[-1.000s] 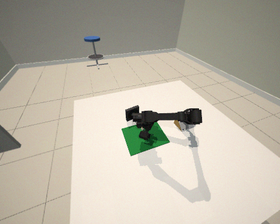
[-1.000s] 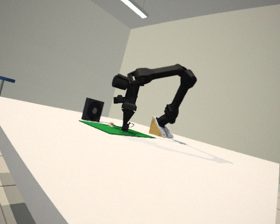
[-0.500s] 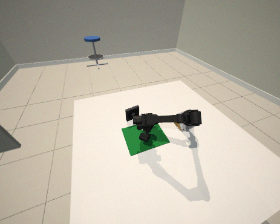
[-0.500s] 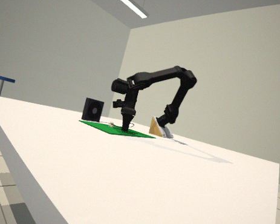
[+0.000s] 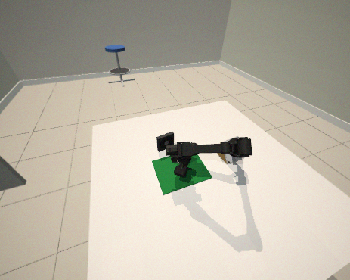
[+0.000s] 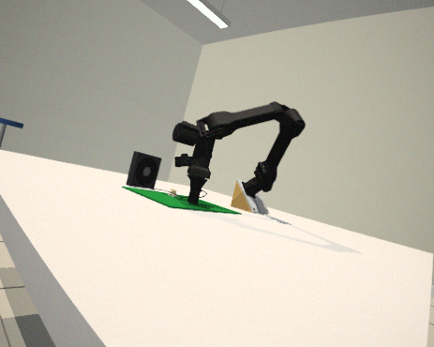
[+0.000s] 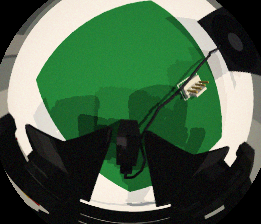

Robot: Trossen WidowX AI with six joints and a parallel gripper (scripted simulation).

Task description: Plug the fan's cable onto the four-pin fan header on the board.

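The green board lies 30 mm below my gripper tip, 20 mm to the right of it and 10 mm ahead of it. From my gripper tip the other things lie so: black plug (10 mm above); then four-pin header (90 mm to the right, 20 mm below, 10 mm ahead); then black fan (220 mm to the right, 40 mm ahead, 40 mm above).
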